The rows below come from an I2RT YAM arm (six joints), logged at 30 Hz.
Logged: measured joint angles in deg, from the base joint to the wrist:
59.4 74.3 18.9 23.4 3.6 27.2
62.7 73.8 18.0 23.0 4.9 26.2
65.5 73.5 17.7 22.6 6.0 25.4
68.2 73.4 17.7 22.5 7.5 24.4
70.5 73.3 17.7 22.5 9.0 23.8
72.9 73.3 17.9 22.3 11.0 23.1
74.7 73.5 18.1 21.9 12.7 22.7
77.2 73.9 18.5 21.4 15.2 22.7
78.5 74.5 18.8 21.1 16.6 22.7
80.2 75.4 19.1 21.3 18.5 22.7
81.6 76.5 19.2 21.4 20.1 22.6
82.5 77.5 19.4 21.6 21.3 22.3
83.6 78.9 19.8 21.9 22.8 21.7
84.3 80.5 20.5 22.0 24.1 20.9
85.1 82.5 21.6 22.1 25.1 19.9
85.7 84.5 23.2 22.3 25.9 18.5
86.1 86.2 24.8 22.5 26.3 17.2
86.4 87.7 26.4 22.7 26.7 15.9
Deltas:
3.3 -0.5 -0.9 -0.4 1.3 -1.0
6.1 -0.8 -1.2 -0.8 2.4 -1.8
8.8 -0.9 -1.2 -0.9 3.9 -2.8
11.1 -1.0 -1.2 -0.9 5.4 -3.4
13.5 -1.0 -1.0 -1.1 7.4 -4.1
15.3 -0.8 -0.8 -1.5 9.1 -4.5
17.8 -0.4 -0.4 -2.0 11.6 -4.5
19.1 0.2 -0.1 -2.3 13.0 -4.5
20.8 1.1 0.2 -2.1 14.9 -4.5
22.2 2.2 0.3 -2.0 16.5 -4.6
23.1 3.2 0.5 -1.8 17.7 -4.9
24.2 4.6 0.9 -1.5 19.2 -5.5
24.9 6.2 1.6 -1.4 20.5 -6.3
25.7 8.2 2.7 -1.3 21.5 -7.3
26.3 10.2 4.3 -1.1 22.3 -8.7
26.7 11.9 5.9 -0.9 22.7 -10.0
27.0 13.4 7.5 -0.7 23.1 -11.3

